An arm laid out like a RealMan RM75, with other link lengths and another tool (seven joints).
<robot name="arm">
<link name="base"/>
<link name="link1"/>
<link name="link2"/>
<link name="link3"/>
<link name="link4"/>
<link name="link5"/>
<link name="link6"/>
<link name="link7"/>
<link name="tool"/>
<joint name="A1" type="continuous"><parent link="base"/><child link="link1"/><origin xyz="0 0 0.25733"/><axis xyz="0 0 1"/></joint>
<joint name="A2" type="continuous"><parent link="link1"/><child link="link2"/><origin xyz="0 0 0"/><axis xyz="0 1 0"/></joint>
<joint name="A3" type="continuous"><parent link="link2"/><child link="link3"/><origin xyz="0 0 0.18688"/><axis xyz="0 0 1"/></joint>
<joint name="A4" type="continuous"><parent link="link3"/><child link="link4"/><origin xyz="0 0 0"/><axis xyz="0 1 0"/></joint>
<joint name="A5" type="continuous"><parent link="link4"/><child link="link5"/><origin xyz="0 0 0.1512"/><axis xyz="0 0 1"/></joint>
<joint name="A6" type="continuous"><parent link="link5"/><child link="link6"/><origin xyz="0 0 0"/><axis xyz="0 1 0"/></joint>
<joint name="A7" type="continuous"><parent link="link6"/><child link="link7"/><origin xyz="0 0 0.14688"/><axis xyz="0 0 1"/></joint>
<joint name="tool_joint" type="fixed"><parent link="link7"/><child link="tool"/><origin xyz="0.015 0.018 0.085" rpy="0 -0.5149 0.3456"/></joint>
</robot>
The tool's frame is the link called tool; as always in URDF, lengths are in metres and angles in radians. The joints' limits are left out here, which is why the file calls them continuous.
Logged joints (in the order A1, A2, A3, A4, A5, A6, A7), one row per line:
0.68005, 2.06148, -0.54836, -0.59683, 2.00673, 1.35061, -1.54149
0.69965, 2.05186, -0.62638, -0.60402, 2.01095, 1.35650, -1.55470
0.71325, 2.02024, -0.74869, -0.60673, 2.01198, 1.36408, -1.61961
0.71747, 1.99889, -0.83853, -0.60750, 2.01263, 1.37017, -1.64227
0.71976, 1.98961, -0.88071, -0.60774, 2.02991, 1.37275, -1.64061
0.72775, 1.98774, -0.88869, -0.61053, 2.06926, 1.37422, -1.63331
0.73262, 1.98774, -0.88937, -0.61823, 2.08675, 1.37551, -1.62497
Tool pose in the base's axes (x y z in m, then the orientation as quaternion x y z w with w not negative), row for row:
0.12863, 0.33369, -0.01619, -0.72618, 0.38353, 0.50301, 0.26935
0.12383, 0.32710, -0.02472, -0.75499, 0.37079, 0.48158, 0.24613
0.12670, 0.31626, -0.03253, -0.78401, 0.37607, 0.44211, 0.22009
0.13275, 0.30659, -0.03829, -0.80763, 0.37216, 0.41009, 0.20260
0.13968, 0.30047, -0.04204, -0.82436, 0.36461, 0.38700, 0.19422
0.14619, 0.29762, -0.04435, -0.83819, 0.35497, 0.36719, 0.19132
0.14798, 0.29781, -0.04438, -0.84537, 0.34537, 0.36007, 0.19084
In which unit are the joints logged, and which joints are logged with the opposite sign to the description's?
The joints are logged in radians. Opposite sign: A5, A6, A7.
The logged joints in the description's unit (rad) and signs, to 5 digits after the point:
0.68005, 2.06148, -0.54836, -0.59683, -2.00673, -1.35061, 1.54149
0.69965, 2.05186, -0.62638, -0.60402, -2.01095, -1.35650, 1.55470
0.71325, 2.02024, -0.74869, -0.60673, -2.01198, -1.36408, 1.61961
0.71747, 1.99889, -0.83853, -0.60750, -2.01263, -1.37017, 1.64227
0.71976, 1.98961, -0.88071, -0.60774, -2.02991, -1.37275, 1.64061
0.72775, 1.98774, -0.88869, -0.61053, -2.06926, -1.37422, 1.63331
0.73262, 1.98774, -0.88937, -0.61823, -2.08675, -1.37551, 1.62497

